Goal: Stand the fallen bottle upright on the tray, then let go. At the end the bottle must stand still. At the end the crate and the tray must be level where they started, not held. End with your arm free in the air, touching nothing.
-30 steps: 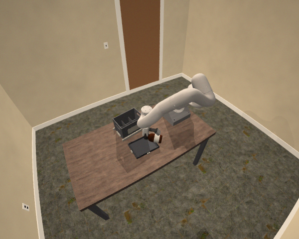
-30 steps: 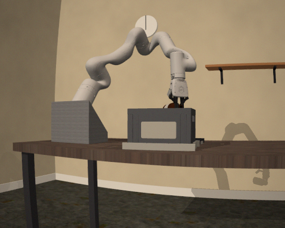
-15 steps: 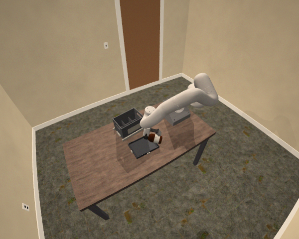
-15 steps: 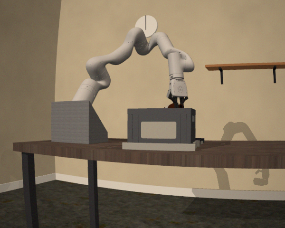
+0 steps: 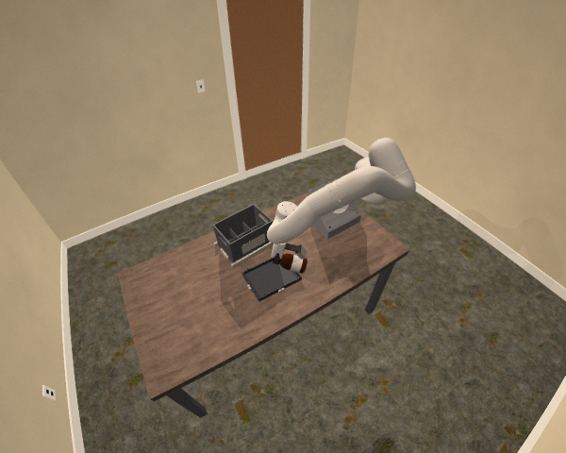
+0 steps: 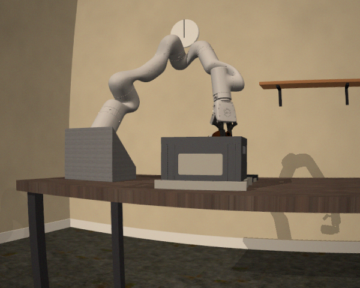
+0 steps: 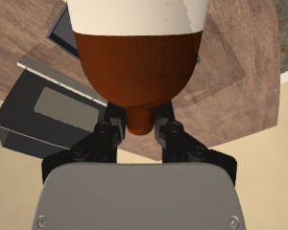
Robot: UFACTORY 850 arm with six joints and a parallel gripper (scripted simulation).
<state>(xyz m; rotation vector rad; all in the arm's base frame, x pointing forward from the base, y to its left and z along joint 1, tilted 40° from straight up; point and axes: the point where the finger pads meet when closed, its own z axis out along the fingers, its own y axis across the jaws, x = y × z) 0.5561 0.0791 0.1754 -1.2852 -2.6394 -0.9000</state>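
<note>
My hand is 40 mm past the brown bottle, 40 mm to the right of it and 20 mm above it. The rest, counted from my hand: grey crate: 10 mm behind, 330 mm to the right, 120 mm below; then dark tray: 10 mm ahead, 50 mm to the right, 190 mm below.
</note>
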